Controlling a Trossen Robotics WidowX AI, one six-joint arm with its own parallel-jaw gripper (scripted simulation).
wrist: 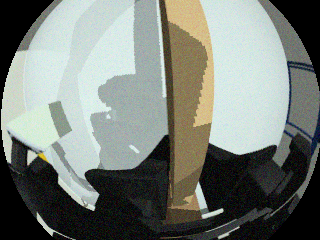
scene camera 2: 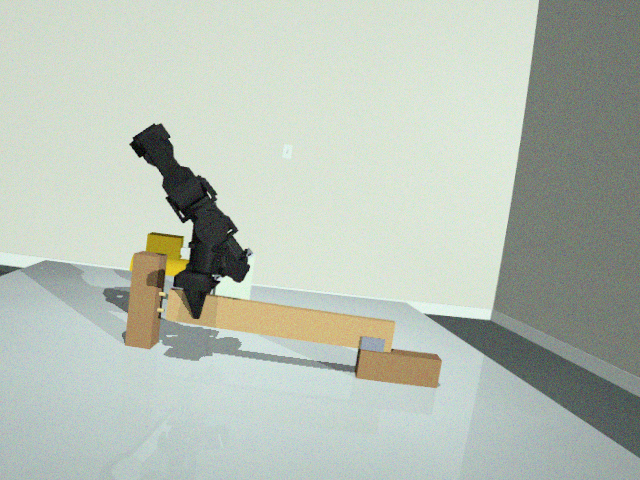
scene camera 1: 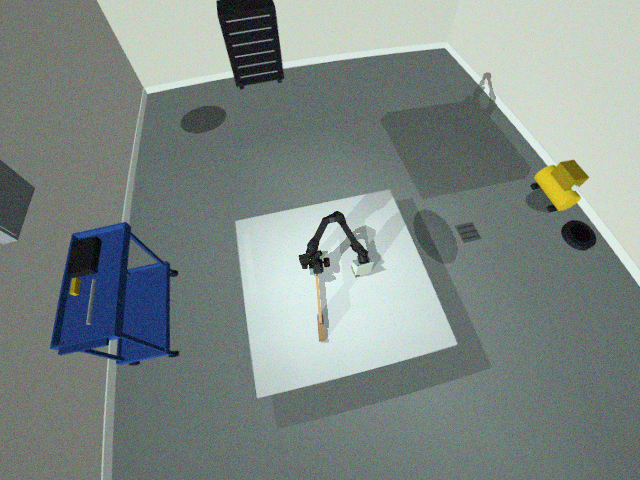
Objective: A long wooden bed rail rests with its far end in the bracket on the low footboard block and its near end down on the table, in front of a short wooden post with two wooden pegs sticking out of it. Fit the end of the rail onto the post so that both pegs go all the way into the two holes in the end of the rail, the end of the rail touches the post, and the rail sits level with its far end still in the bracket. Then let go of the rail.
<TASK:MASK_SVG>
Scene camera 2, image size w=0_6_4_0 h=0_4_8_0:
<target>gripper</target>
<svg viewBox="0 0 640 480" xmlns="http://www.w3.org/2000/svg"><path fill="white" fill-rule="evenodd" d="M192 236L191 242L188 242L188 248L190 248L189 263L187 263L185 270L174 276L173 286L184 289L194 319L200 319L206 294L210 294L221 283L221 281L214 280L212 276L221 275L221 278L228 276L232 278L232 281L241 283L249 271L250 265L248 264L248 257L243 254L238 255L236 258L228 255L227 247L224 247L222 242L210 245Z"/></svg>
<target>long wooden rail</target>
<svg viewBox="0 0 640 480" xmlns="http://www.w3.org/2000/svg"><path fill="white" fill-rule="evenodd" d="M168 291L167 321L361 349L362 336L385 339L383 352L391 352L395 328L394 320L382 320L208 293L205 297L200 319L194 319L184 289L170 288Z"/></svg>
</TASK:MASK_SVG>
